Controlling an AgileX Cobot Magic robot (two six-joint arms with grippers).
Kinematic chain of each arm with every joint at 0, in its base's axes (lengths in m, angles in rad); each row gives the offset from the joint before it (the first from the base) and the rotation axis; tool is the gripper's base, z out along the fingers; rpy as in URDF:
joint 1: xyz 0 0 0.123 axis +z
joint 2: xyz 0 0 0 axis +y
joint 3: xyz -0.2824 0 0.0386 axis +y
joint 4: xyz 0.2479 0 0.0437 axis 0.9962 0 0.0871
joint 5: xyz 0 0 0 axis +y
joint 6: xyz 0.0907 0 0.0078 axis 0.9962 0 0.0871
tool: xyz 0 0 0 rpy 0 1.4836 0
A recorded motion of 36 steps. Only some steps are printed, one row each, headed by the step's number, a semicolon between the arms.
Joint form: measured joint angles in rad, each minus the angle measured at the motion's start. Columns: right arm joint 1, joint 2, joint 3, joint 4, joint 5, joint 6; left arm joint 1, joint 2, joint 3, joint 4, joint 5, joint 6.
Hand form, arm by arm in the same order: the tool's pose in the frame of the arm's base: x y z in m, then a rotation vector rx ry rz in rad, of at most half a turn. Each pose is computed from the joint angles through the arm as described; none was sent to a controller.
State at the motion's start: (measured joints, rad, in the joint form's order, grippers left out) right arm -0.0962 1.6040 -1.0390 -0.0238 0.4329 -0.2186; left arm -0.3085 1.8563 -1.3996 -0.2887 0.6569 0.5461
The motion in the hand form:
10: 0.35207 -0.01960 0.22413 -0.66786 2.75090 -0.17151; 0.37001 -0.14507 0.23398 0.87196 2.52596 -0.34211
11: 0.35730 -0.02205 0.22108 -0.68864 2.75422 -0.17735; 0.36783 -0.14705 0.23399 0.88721 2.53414 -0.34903
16: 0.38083 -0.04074 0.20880 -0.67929 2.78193 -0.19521; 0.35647 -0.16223 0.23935 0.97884 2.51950 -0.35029
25: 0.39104 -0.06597 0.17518 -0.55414 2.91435 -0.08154; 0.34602 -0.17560 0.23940 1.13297 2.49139 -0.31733
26: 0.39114 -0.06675 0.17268 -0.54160 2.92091 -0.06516; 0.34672 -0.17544 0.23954 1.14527 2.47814 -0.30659
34: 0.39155 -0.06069 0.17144 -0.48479 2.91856 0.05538; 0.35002 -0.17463 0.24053 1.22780 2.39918 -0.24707
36: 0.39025 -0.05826 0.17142 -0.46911 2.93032 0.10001; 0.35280 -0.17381 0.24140 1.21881 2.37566 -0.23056
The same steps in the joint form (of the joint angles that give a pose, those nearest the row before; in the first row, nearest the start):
10: 0.0479 0.1385 -0.1875 -0.0150 0.3821 -0.2841; -0.0087 -0.0009 0.0000 -0.0686 0.1233 0.0031
11: 0.0423 0.1615 -0.2071 -0.0177 0.3855 -0.3019; -0.0143 -0.0021 0.0000 -0.0686 0.1378 0.0035
16: -0.0015 0.2638 -0.3056 -0.0265 0.4014 -0.3299; -0.0617 -0.0190 0.0000 -0.0506 0.1668 0.0066
25: -0.0731 0.3834 -0.3616 0.0359 0.4561 -0.3333; -0.1085 -0.0237 0.0000 -0.0125 0.1992 0.0464
26: -0.0770 0.3897 -0.3616 0.0474 0.4573 -0.3345; -0.1085 -0.0237 0.0000 -0.0079 0.1920 0.0572
34: -0.0796 0.3941 -0.3627 0.1456 0.4722 -0.3542; -0.1084 -0.0244 0.0000 0.0148 0.1570 0.1301
36: -0.0796 0.3941 -0.3627 0.1738 0.4927 -0.3568; -0.1055 -0.0244 0.0000 0.0189 0.1304 0.1364

